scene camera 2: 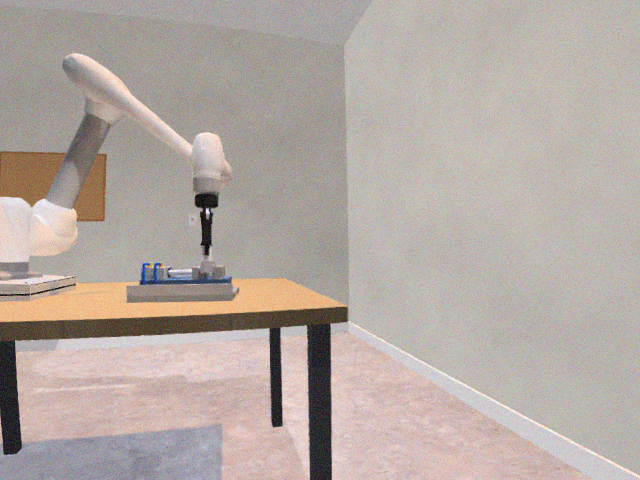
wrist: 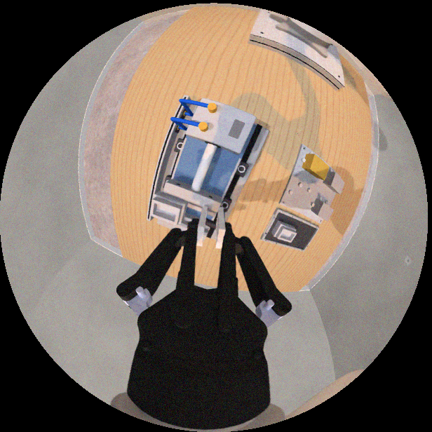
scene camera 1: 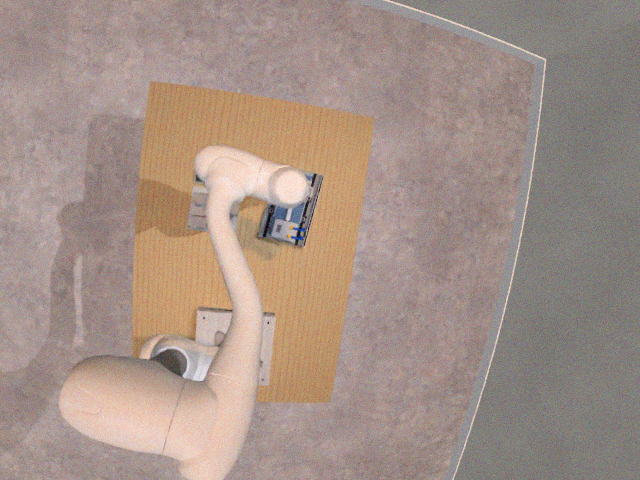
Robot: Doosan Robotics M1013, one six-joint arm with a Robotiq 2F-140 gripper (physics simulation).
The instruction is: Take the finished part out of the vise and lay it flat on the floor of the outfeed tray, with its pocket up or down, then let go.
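Where they show: arm's base, origin of the base link: (scene camera 2: 1, 277).
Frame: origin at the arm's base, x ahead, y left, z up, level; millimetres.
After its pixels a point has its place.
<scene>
The vise (scene camera 1: 287, 212) {y -39, x 635, z 23 mm} (scene camera 2: 180, 292) {y -144, x 672, z -34 mm} (wrist: 205, 170) has a blue bed and grey jaws. In the wrist view a light grey block with a rectangular pocket, seemingly the finished part (wrist: 165, 213), sits between the jaws at the left side. My gripper (scene camera 2: 206, 257) {y 1, x 711, z 32 mm} (wrist: 211, 213) points down at the jaw end of the vise, its tips low over the jaws. The pads are close together, to the right of the part, and no object shows between them. A dark-floored tray (wrist: 306, 234), seemingly the outfeed tray, lies right of the vise and holds a small pocketed block (wrist: 286, 233).
A grey plate (wrist: 297, 192) with a yellow block (wrist: 315, 166) and pins lies beyond the dark tray. Two blue hoses (wrist: 192, 122) rise from the vise's far end. The robot's base plate (scene camera 1: 266, 356) {y -139, x 30, z -1 mm} (wrist: 300, 45) is on the wooden table (scene camera 1: 315, 310) {y -294, x 264, z -61 mm}.
</scene>
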